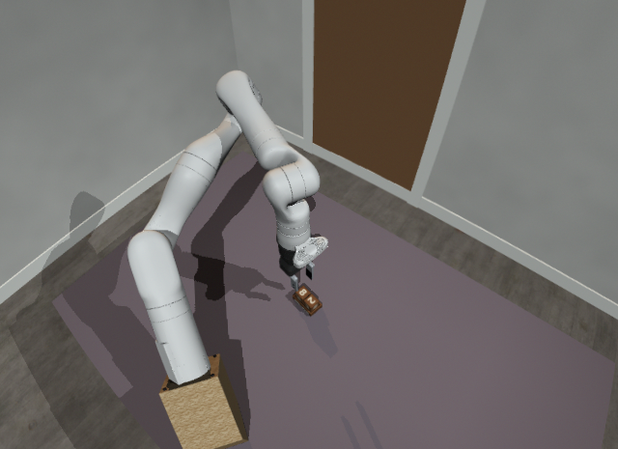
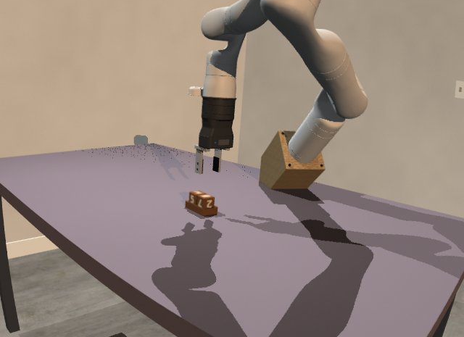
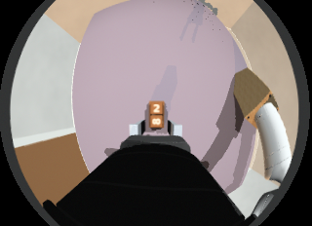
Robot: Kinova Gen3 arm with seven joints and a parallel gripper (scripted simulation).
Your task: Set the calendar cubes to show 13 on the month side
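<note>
The tray lies 2 cm to the right of my hand and 11 cm below it.
</note>
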